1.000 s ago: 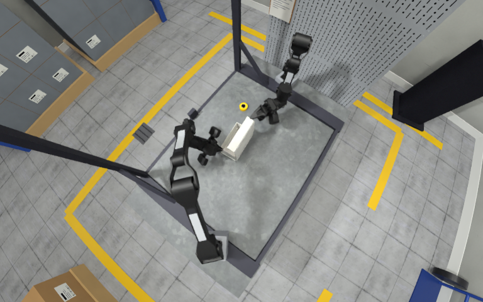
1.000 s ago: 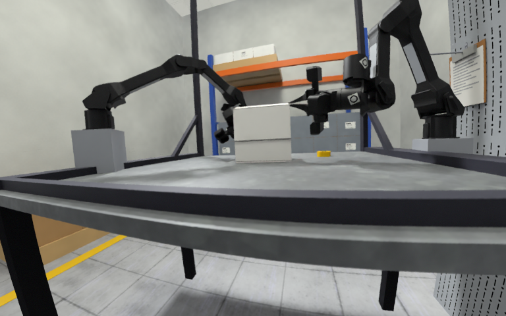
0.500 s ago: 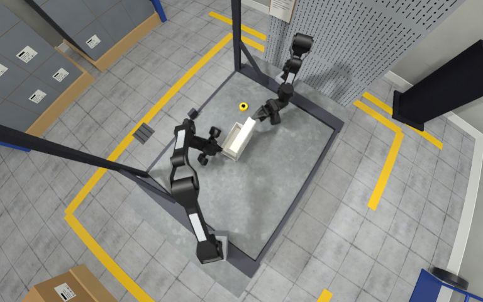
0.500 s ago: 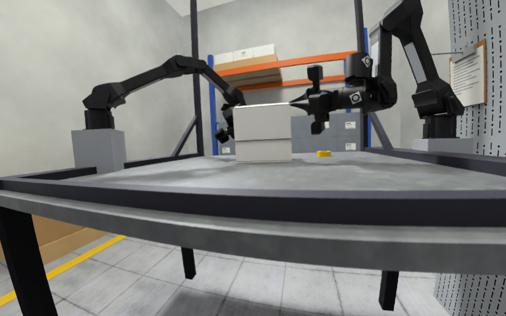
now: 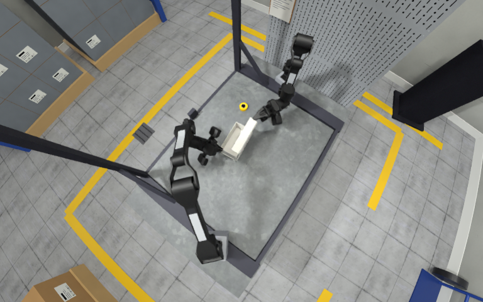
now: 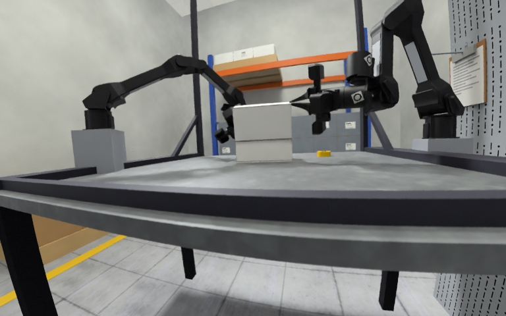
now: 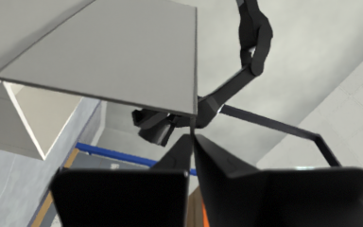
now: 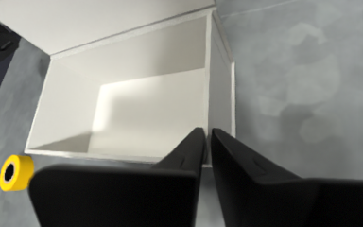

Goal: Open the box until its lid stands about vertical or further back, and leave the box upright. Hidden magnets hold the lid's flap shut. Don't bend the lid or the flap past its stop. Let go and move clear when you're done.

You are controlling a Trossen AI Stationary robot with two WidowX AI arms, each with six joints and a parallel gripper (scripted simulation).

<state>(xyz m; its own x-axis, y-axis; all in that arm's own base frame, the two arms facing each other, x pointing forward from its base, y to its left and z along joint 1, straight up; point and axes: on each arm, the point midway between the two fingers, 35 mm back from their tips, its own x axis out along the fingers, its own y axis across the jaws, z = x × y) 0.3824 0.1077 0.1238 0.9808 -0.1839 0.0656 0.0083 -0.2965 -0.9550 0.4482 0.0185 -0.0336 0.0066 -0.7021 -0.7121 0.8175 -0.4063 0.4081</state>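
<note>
Right now the white box is 90 mm to the left of my right hand, 90 mm ahead of it and 20 mm above it. From my right hand the other things lie so: small yellow ring (310 mm to the left, 80 mm below, 10 mm ahead).
Now: left hand 4 cm past the white box, 11 cm to the left of it and 7 cm above it. From my left hand the other things lie so: small yellow ring: 12 cm behind, 11 cm to the left, 17 cm below.
</note>
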